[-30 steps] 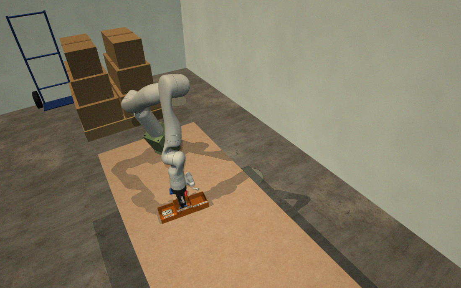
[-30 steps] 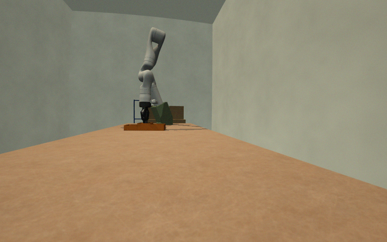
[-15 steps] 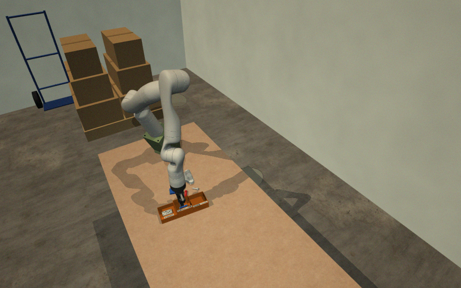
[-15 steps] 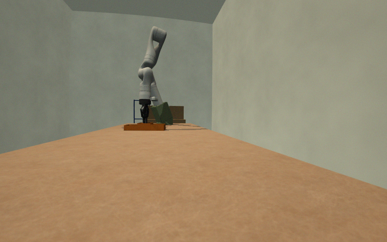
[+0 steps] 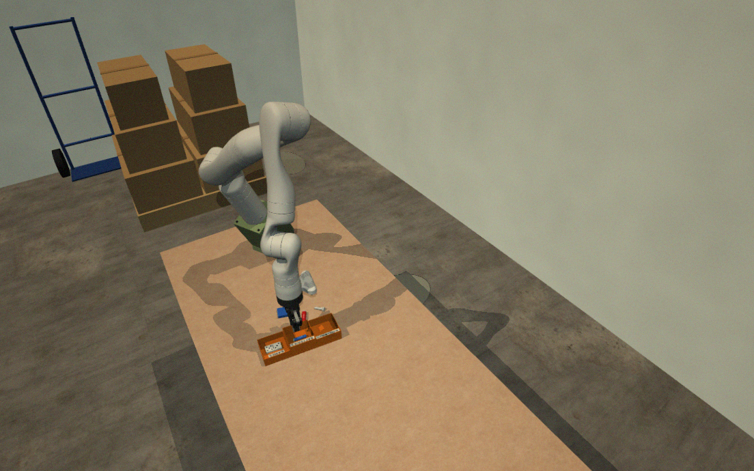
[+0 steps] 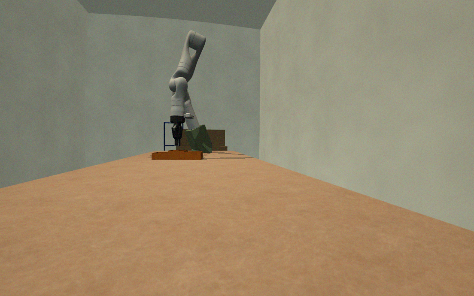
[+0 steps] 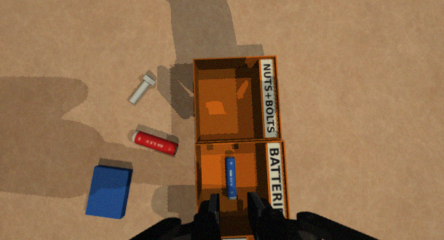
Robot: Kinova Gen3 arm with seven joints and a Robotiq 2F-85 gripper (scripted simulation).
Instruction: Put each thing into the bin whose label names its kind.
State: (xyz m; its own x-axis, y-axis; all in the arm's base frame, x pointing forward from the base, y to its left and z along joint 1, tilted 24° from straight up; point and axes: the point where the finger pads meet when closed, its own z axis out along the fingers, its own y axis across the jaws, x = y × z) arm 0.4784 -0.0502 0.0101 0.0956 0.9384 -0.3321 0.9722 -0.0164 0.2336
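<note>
Now: the red battery 8 cm below my hand, 8 cm behind it and 6 cm to the left of it. Round my hand: thin blue stick-like thing: 7 cm below, 1 cm to the left; joined orange bins: 6 cm below, 1 cm to the left, 1 cm ahead; white domino: 8 cm to the right, 7 cm below, 1 cm behind.
</note>
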